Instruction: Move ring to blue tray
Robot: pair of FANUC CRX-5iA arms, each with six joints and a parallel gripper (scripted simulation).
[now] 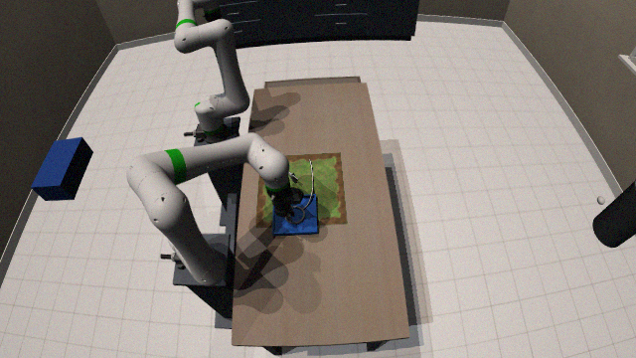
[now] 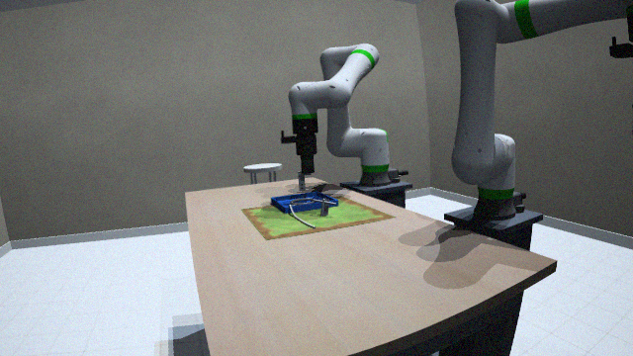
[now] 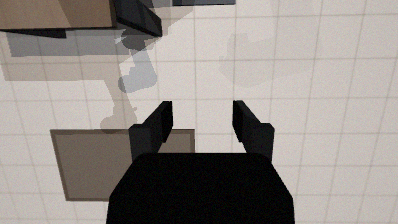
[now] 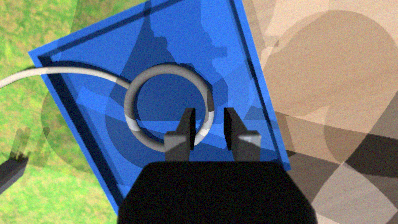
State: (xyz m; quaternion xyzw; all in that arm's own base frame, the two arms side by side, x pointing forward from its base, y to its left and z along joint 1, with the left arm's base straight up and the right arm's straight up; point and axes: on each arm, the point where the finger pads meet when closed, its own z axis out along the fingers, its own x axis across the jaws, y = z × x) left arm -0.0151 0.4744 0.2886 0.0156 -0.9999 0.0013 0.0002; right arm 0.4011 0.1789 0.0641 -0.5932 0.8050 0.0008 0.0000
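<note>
Now: the pale ring 5 cm below my right hand, 4 cm to the left of it and 1 cm ahead of it. Also, from my right hand: blue tray (6 cm below, 4 cm to the left, 1 cm ahead); grey stake (23 cm to the left, 3 cm below, 1 cm ahead); brown mat (18 cm to the left, 8 cm below, 4 cm ahead).
</note>
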